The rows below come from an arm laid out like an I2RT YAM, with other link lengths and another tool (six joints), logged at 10 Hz.
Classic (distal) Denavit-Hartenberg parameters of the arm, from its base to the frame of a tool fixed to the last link. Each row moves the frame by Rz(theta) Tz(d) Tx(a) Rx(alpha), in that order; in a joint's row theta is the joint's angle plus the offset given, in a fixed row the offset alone. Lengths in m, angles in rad.
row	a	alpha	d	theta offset
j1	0.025	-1.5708	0.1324	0
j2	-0.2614	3.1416	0	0
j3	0.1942	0	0	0.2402
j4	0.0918	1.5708	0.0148	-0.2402
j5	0	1.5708	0.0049	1.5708
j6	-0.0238	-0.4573	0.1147	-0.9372
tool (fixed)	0	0	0.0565	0
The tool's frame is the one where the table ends.
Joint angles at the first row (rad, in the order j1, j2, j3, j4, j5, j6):
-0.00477 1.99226 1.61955 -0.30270 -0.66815 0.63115
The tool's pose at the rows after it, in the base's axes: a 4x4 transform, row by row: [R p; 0 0 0 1], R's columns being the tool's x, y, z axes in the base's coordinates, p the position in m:
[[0.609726 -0.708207 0.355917 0.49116], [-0.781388 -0.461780 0.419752 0.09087], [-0.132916 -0.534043 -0.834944 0.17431], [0 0 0 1]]
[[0.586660 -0.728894 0.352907 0.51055], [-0.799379 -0.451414 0.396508 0.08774], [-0.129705 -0.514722 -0.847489 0.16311], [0 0 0 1]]
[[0.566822 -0.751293 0.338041 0.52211], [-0.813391 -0.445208 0.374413 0.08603], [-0.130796 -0.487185 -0.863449 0.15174], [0 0 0 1]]
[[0.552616 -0.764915 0.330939 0.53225], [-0.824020 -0.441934 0.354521 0.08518], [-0.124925 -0.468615 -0.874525 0.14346], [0 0 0 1]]
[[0.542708 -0.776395 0.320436 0.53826], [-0.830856 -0.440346 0.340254 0.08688], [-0.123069 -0.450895 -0.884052 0.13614], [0 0 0 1]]
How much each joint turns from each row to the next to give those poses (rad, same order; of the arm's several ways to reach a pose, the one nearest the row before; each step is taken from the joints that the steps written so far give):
-0.00304 0.08698 0.10798 -0.03129 0.04273 0.01489
0.00189 0.08353 0.10486 -0.03392 0.03241 0.00647
0.00421 0.06372 0.08395 -0.04503 0.03014 0.00306
0.00496 0.05342 0.07555 -0.03624 0.02633 0.00076
0.00840 0.03890 0.05341 -0.02862 0.02175 0.00344

